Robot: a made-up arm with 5 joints.
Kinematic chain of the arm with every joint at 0, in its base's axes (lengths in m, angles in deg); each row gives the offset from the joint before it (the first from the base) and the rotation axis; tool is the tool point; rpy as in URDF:
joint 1: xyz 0 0 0.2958 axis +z
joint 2: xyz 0 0 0 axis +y
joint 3: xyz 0.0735 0 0.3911 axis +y
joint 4: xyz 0.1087 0 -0.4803 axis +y
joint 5: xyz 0.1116 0 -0.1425 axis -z
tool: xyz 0 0 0 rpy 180 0 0
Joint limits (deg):
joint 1: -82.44..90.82
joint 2: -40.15..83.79
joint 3: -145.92..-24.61
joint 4: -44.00..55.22
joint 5: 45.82..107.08
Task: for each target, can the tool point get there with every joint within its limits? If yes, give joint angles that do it. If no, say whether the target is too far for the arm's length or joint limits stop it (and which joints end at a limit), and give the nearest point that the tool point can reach.
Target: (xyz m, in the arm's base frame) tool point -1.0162 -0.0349 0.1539
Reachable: no: joint limits stop it (at a limit: joint 2, joint 3, joint 4) | nearest point -0.1358 -0.0047 -0.1172 | short by 0.922 m
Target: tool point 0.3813 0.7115 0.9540
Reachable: yes | joints 61.81 23.21 -132.64 36.30 74.94
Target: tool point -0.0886 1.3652 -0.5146
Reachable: no: too far | nearest point -0.0132 0.9215 -0.1570 | short by 0.575 m
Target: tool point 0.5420 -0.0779 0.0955
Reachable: yes | joints -8.18 15.03 -35.20 21.78 79.08
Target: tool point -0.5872 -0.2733 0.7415
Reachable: no: joint limits stop it (at a limit: joint 2, joint 3, joint 4) | nearest point -0.4857 -0.2261 1.1141 | short by 0.389 m
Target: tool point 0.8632 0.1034 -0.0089
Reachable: yes | joints 6.83 58.16 -90.19 13.29 50.90
